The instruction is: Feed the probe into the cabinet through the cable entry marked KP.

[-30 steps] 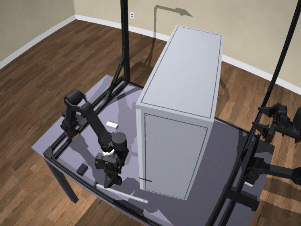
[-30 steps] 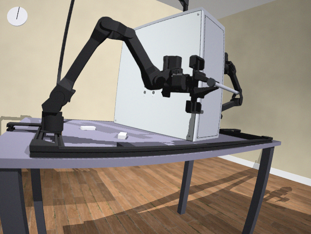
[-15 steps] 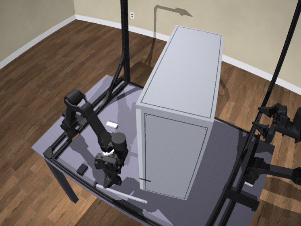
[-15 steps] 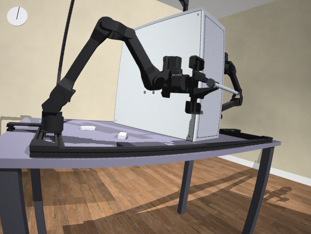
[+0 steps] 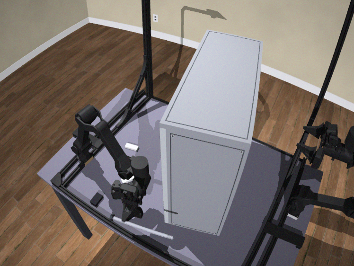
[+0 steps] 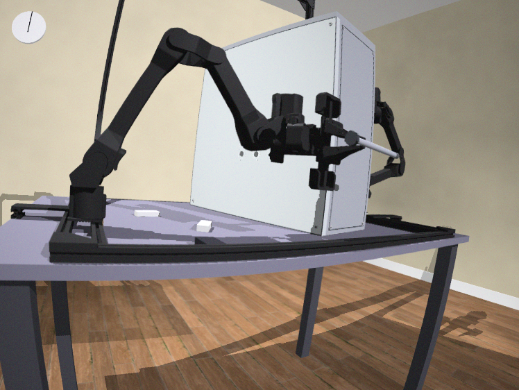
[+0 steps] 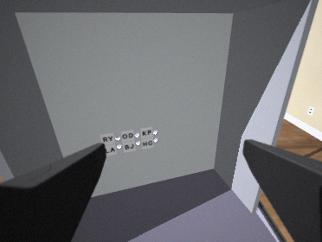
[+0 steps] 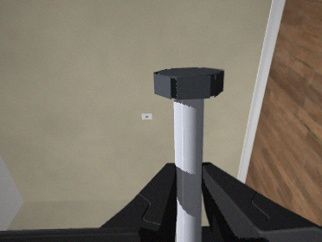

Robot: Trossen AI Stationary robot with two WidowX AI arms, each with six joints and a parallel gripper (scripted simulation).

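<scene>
Right now the probe is 350 mm ahead of my left hand, 470 mm to the right of it and 220 mm below it. The rest, counted from my left hand: black block 210 mm ahead, 740 mm to the right, 410 mm below.
The probe lies 3 cm ahead of my right hand and 6 cm to the left of it. Round my right hand: black block (10 cm behind, 21 cm to the right, 19 cm below).
</scene>
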